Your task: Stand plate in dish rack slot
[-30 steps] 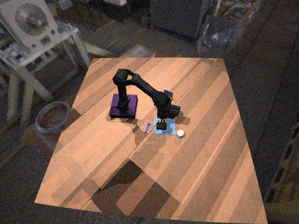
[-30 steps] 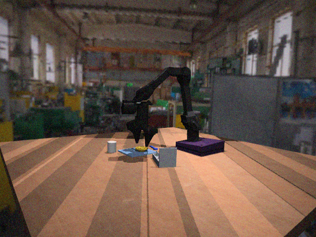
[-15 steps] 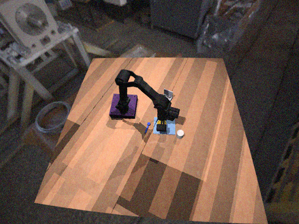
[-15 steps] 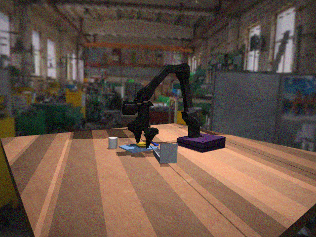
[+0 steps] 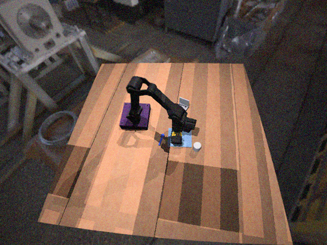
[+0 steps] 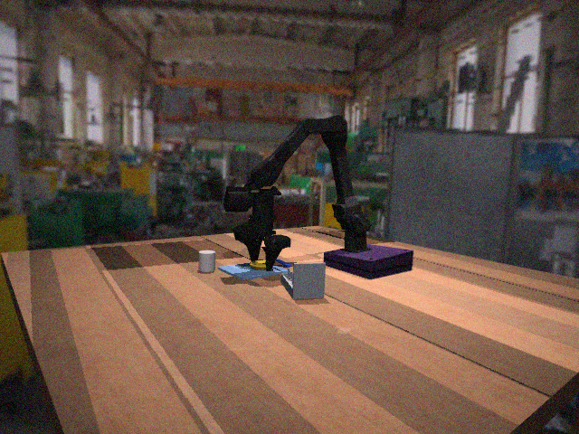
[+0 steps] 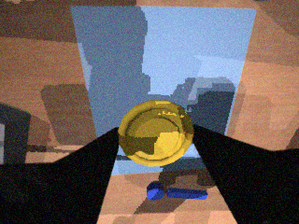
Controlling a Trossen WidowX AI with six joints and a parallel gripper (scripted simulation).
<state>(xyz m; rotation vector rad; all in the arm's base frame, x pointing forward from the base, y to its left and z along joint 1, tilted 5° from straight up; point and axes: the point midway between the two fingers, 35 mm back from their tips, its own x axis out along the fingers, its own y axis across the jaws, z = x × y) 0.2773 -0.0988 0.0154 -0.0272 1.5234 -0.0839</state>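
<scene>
Right now my gripper tip is 20 mm short of the light blue mat and 10 mm to the left of it. The rest, counted from my gripper tip: yellow plate: 10 mm above; then blue spoon: 100 mm behind, 20 mm to the right; then white cup: 120 mm ahead, 80 mm to the right, 20 mm above.
</scene>
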